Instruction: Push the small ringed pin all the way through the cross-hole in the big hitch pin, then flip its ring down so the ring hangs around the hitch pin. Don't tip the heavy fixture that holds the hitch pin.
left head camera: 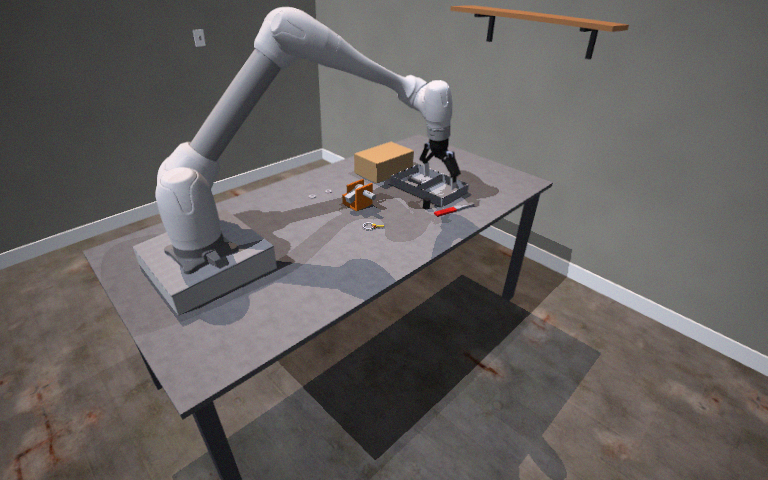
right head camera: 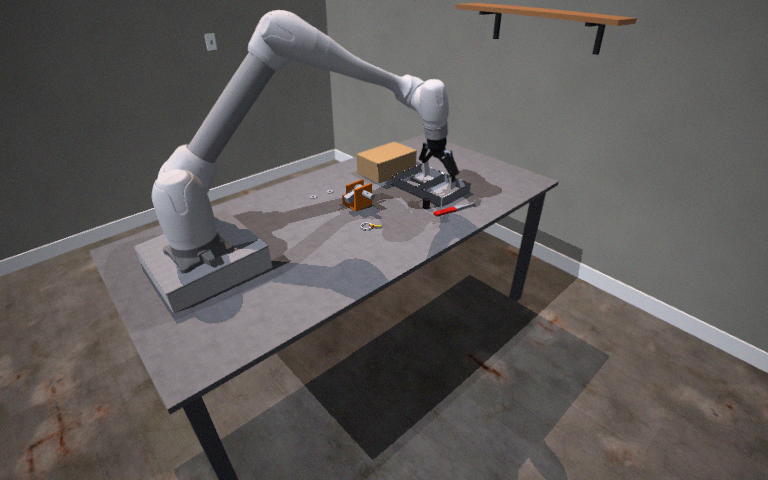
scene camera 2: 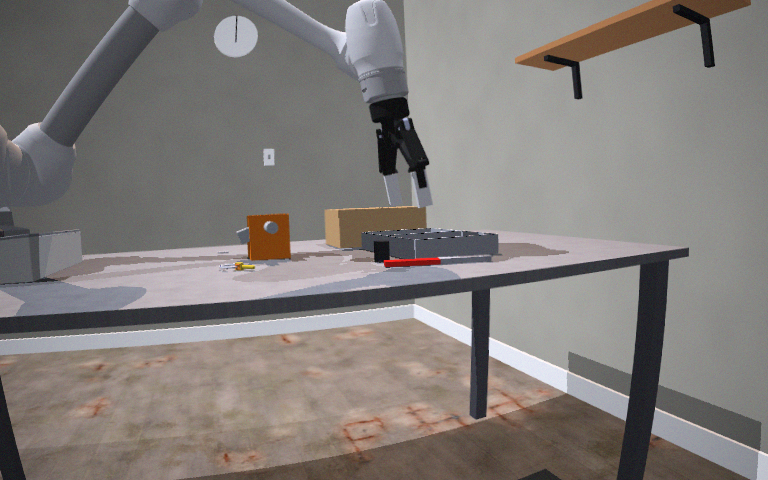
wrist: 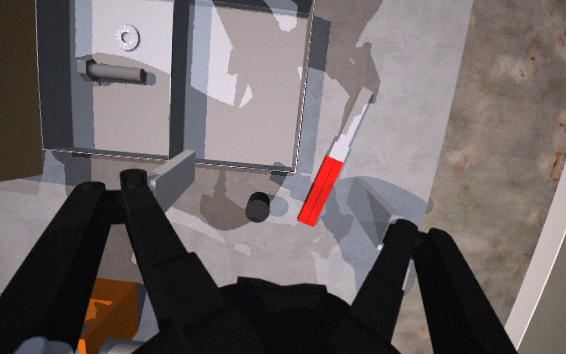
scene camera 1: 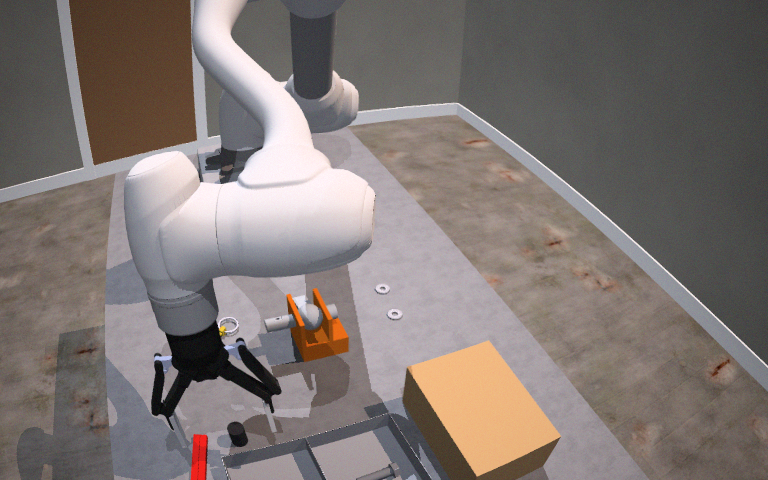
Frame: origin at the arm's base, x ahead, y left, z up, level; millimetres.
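Seen in the pictures: gripper, fingertip midpoint: [left head camera: 439,182] [right head camera: 439,181] [scene camera 2: 409,205] [wrist: 275,178] [scene camera 1: 227,434]; arm's base, origin of the base link: [left head camera: 201,250] [right head camera: 198,250] [scene camera 1: 246,158].
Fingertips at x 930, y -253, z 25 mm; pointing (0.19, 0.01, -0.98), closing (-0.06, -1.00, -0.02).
Pixels of each thing's top centre, then the offset from my fingertips to it. "spot": a spot on its surface instead.
- small ringed pin, middle of its top: [scene camera 2: 237,262] [scene camera 1: 223,327] [left head camera: 373,224] [right head camera: 371,224] dz -93, dx -332, dy +58 mm
- upright orange fixture, surface spot: [scene camera 1: 325,348] spot: dz -83, dx -202, dy +238 mm
- divided grey tray, middle of its top: [wrist: 170,71] [scene camera 2: 424,232] [right head camera: 430,179] [left head camera: 429,180] dz -65, dx +96, dy +124 mm
- bolt, middle of its top: [scene camera 1: 378,471] [wrist: 105,68] dz -82, dx +96, dy +209 mm
- cardboard box, middle of its top: [scene camera 1: 484,403] [scene camera 2: 373,208] [right head camera: 386,152] [left head camera: 384,152] dz -7, dx +82, dy +398 mm
- black cylinder, middle of its top: [wrist: 257,211] [scene camera 1: 235,428] [scene camera 2: 381,241] dz -67, dx -56, dy +16 mm
- red-handled tool, middle of its top: [wrist: 335,159] [scene camera 2: 438,257] [right head camera: 455,207] [left head camera: 455,207] dz -96, dx +16, dy -82 mm
The small ringed pin [left head camera: 378,226] [right head camera: 376,225] [scene camera 1: 222,330] [scene camera 2: 243,266] lies on the table, its yellow shaft pointing away from the robot base and its ring towards it. The big grey hitch pin [left head camera: 369,194] [right head camera: 367,194] [scene camera 1: 277,322] [scene camera 2: 271,226] [wrist: 120,346] lies level through the upright orange fixture [left head camera: 362,203] [right head camera: 362,203] [scene camera 1: 325,348] [scene camera 2: 269,246] [wrist: 120,305]. A small dark spot shows near its free end in scene camera 1. My gripper [left head camera: 440,180] [right head camera: 439,178] [scene camera 1: 228,436] [scene camera 2: 409,204] [wrist: 275,178] is wide open and empty, pointing down above the tray side, well apart from both pins.
A divided grey tray [left head camera: 416,193] [scene camera 2: 453,245] [wrist: 178,100] holds a bolt [wrist: 117,73] and a washer. A cardboard box [left head camera: 385,164] [scene camera 1: 481,407] stands beside it. A black cylinder [scene camera 1: 237,434] [wrist: 258,207] and a red-handled tool [scene camera 2: 411,262] [wrist: 321,191] are below my gripper. Two washers lie behind the fixture.
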